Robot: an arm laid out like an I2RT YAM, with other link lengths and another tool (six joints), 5 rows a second.
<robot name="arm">
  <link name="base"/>
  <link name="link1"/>
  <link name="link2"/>
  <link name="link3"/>
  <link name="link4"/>
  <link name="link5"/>
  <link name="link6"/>
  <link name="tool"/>
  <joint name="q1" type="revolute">
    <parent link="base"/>
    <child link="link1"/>
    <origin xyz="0 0 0.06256" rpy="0 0 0"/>
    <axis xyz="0 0 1"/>
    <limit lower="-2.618" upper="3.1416"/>
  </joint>
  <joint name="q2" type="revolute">
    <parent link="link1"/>
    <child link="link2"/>
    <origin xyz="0.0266 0.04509 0.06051" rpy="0 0 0"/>
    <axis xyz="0 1 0"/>
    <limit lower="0" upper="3.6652"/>
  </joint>
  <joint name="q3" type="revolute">
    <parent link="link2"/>
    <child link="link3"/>
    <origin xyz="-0.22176 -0.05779 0" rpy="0 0 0"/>
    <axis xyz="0 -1 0"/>
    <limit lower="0" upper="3.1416"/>
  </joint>
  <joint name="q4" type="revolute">
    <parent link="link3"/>
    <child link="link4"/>
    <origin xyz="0.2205 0.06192 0.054" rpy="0 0 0"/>
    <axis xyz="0 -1 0"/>
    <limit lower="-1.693" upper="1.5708"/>
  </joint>
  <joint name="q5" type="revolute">
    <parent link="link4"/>
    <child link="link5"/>
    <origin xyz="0.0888 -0.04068 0.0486" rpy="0 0 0"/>
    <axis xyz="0 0 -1"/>
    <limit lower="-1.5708" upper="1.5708"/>
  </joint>
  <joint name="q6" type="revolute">
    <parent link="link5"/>
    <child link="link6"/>
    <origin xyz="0.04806 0 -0.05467" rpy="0 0 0"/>
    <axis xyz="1 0 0"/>
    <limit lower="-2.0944" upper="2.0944"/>
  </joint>
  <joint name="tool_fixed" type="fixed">
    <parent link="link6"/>
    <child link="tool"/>
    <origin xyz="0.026 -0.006 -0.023" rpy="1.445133 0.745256 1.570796"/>
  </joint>
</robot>
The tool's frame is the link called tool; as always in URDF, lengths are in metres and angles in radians.
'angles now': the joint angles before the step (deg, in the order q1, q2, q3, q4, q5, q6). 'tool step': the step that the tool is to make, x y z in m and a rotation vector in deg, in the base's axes. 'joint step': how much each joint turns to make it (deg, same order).
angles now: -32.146 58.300 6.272 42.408 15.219 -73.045
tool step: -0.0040 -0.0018 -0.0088 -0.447 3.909 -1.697
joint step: -0.407 2.021 -0.471 0.058 1.731 -2.271
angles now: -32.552 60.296 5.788 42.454 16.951 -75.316
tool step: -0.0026 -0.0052 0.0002 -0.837 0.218 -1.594
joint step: -1.261 1.597 0.088 2.012 0.493 -0.769
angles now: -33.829 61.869 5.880 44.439 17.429 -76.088
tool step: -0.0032 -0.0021 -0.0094 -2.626 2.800 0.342
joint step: -1.036 5.944 -1.995 8.325 -0.613 -4.129
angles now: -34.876 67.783 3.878 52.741 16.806 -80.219
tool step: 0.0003 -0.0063 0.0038 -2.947 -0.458 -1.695
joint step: -0.904 4.762 0.437 7.021 1.145 -2.067
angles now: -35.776 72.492 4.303 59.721 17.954 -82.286
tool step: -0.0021 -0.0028 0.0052 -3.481 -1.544 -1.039
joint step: -0.713 3.889 -0.685 8.484 0.540 -1.949
